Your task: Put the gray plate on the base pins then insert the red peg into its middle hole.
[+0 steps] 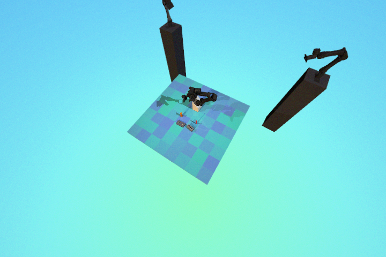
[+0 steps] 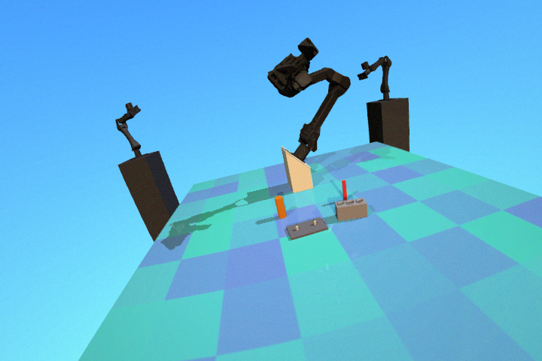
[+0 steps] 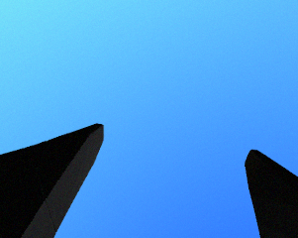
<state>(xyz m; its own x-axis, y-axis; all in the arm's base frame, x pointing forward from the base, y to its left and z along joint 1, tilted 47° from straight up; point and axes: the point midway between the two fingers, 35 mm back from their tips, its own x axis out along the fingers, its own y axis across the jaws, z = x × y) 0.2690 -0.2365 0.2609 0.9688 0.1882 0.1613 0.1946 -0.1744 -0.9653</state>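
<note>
The gray plate is 50 mm ahead of my gripper tip, 60 mm to the left of it and 470 mm below it. The rest, counted from my gripper tip: dark base 70 mm ahead, 90 mm to the right, 500 mm below; then red peg 60 mm behind, 90 mm to the left, 460 mm below; then orange cylinder 40 mm behind, 160 mm to the right, 460 mm below.
</note>
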